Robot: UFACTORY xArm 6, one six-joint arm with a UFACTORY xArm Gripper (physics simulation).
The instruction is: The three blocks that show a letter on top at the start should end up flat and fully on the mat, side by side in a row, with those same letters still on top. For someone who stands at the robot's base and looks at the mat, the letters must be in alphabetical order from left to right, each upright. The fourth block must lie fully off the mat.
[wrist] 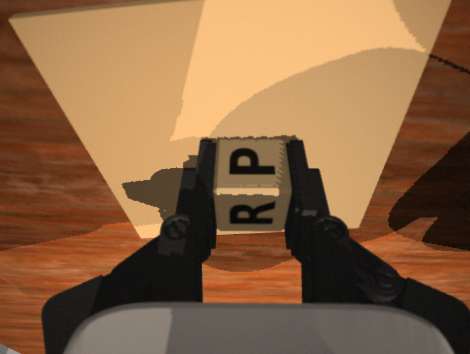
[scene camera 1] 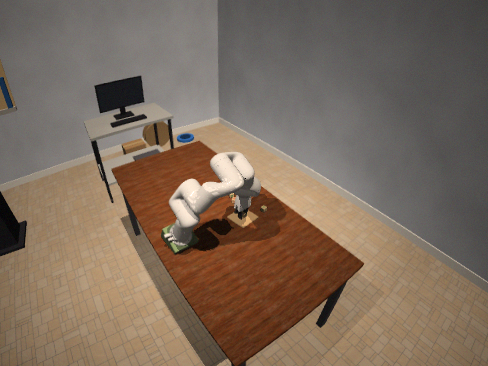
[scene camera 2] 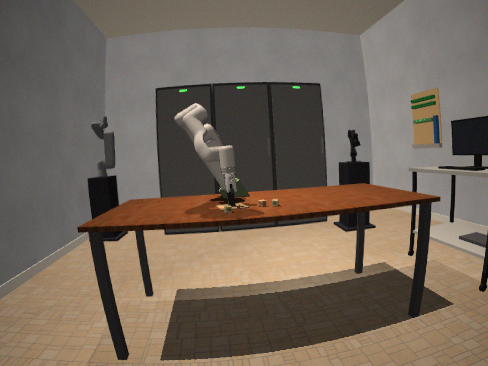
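Pixels of known places: gripper, fingertip midpoint: (wrist: 250, 162) (scene camera 1: 242, 216) (scene camera 2: 231, 205); arm's base, origin of the base link: (scene camera 1: 180, 234).
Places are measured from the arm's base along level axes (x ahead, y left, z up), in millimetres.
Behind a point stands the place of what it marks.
My gripper (scene camera 1: 242, 216) {z -67, x 411, y 10 mm} (scene camera 2: 231, 204) {z -67, x 411, y 10 mm} (wrist: 250, 162) {z -67, x 411, y 10 mm} is shut on a pale block (wrist: 252, 175) {z -45, x 413, y -5 mm}. Black letters P and R show on two of its faces in the wrist view, both turned sideways with their tops to the left. It is low over the tan mat (scene camera 1: 251, 219) {z -69, x 446, y -40 mm} (scene camera 2: 243, 206) {z -69, x 449, y 69 mm} (wrist: 125, 100) {z -69, x 465, y -16 mm}; whether it touches is unclear. One small block (scene camera 1: 263, 208) {z -43, x 552, y -19 mm} (scene camera 2: 228, 210) {z -60, x 577, y -7 mm} lies off the mat, on the side away from the base. Two more blocks, one (scene camera 1: 231, 195) {z -55, x 461, y 217 mm} (scene camera 2: 275, 202) {z -54, x 485, y 228 mm} and another (scene camera 1: 233, 200) {z -50, x 441, y 159 mm} (scene camera 2: 262, 203) {z -56, x 473, y 163 mm}, lie close together off the mat's side. Their letters are too small to read.
The brown table (scene camera 1: 270, 270) {z -73, x 306, y -413 mm} (scene camera 2: 340, 200) {z -73, x 475, y 585 mm} carries the robot's green base plate (scene camera 1: 175, 246) {z -23, x -54, y -45 mm} (scene camera 2: 241, 188) {z -19, x 67, y 81 mm}. A desk (scene camera 1: 100, 122) with a monitor (scene camera 1: 120, 94) (scene camera 2: 470, 136) stands beyond one table end. Dark cabinets (scene camera 2: 241, 140) stand behind the robot.
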